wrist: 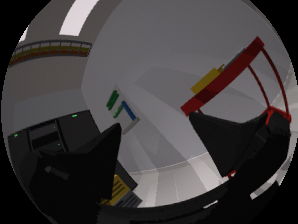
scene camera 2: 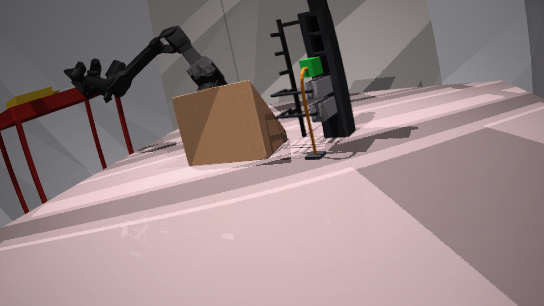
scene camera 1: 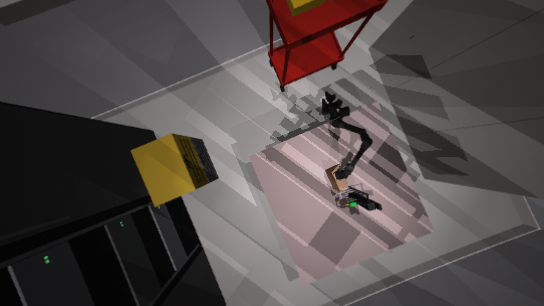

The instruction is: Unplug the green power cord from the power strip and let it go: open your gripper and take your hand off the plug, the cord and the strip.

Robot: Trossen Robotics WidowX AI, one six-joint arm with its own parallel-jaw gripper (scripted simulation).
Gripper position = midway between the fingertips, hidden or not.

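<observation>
My gripper (scene camera 2: 68, 76) is open and holds nothing. The wrist view likewise shows the gripper (wrist: 155, 121).
</observation>
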